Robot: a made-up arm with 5 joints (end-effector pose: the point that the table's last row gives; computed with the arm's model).
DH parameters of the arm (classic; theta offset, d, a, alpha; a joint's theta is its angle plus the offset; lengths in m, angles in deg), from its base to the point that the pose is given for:
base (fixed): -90 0.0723 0 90
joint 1: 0 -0.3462 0.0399 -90
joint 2: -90 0.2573 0.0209 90
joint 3: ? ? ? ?
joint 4: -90 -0.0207 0.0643 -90
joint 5: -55.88 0 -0.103 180
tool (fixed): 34.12 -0.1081 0 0
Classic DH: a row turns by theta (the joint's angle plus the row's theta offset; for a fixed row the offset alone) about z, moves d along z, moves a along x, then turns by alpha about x.
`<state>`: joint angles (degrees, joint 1 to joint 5).
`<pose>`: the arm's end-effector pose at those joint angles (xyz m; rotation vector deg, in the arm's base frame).
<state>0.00 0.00 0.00 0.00 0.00</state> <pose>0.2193 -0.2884 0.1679 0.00 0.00 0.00</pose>
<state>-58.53 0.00 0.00 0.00 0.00</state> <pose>0.2193 -0.2321 -0.1238 58.53 0.00 0.00</pose>
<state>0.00 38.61 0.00 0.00 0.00</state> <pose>0.4021 -0.3133 0.1679 0.00 0.00 38.61</pose>
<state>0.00 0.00 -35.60 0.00 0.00</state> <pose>0.3333 -0.2884 0.1364 0.00 -35.60 0.00</pose>
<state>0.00 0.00 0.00 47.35 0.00</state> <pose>0.2193 -0.2068 0.1980 47.35 0.00 0.00</pose>
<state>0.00 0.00 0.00 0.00 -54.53</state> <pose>0.2081 -0.3821 0.1679 0.00 0.00 54.53</pose>
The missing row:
joint 3: -90 -0.242 0.0536 90
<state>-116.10 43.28 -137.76 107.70 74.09</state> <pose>0.4216 -0.1541 -0.1968 -101.62 88.87 -48.76</pose>
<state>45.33 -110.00 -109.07 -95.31 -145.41</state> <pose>0.0781 0.3095 0.0937 -52.86 63.50 -96.43</pose>
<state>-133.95 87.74 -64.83 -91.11 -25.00</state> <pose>0.6923 -0.0188 -0.1172 63.80 -68.72 -64.39</pose>
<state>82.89 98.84 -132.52 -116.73 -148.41</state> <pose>0.6313 0.1633 0.2269 -127.73 31.75 112.54</pose>
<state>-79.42 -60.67 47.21 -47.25 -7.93</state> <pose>-0.0337 -0.2674 0.0755 57.77 68.89 19.13</pose>
